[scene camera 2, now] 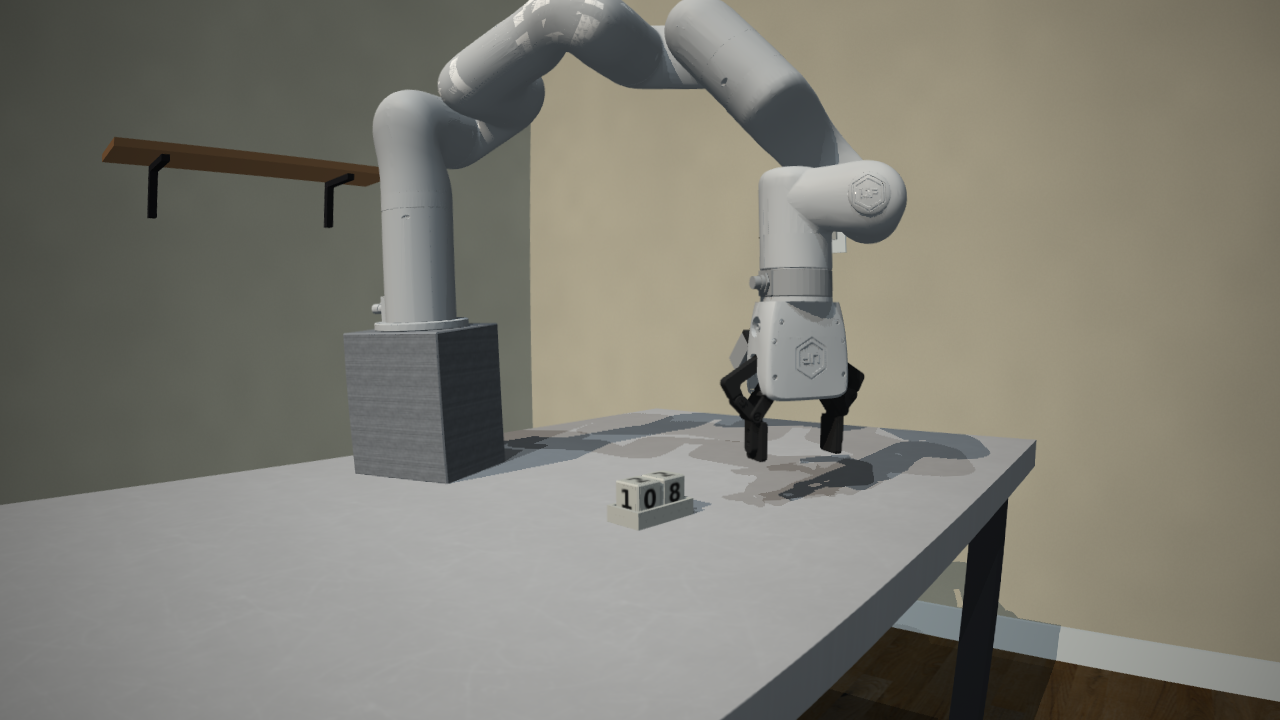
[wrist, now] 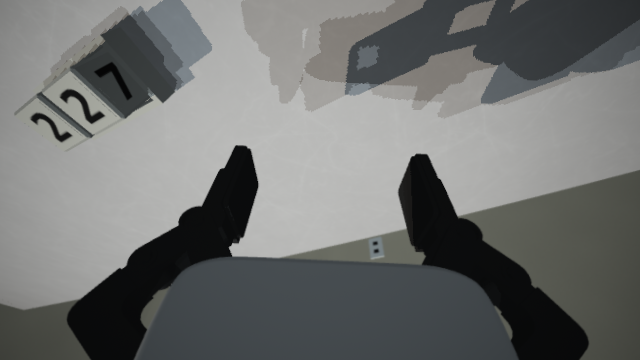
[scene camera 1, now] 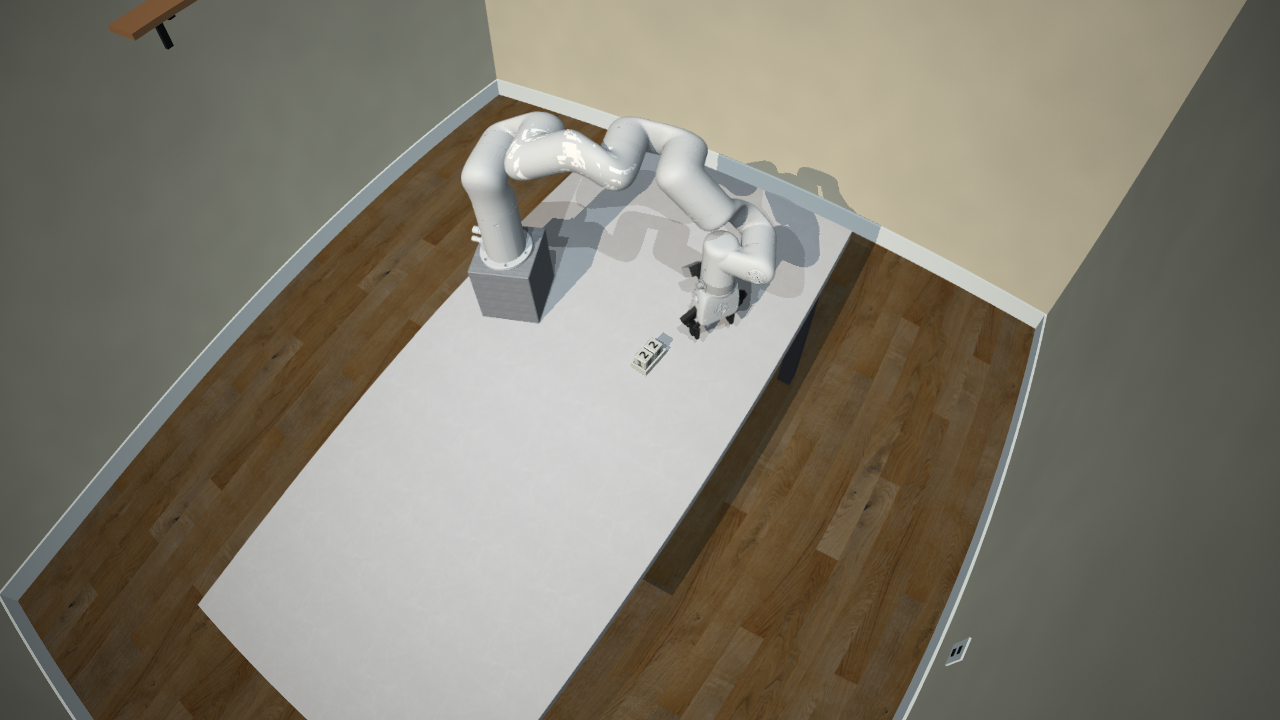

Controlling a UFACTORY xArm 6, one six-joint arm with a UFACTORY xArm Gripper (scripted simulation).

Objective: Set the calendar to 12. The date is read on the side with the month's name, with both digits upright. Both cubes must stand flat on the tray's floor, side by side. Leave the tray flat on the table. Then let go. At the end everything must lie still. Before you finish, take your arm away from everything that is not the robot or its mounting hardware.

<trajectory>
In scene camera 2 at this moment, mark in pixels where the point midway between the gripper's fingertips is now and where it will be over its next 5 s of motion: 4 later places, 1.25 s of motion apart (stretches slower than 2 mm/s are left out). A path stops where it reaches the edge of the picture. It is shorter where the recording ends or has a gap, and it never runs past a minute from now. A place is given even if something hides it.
My gripper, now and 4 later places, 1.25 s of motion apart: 794, 455; 769, 462; 732, 476; 692, 497; 687, 492
</trajectory>
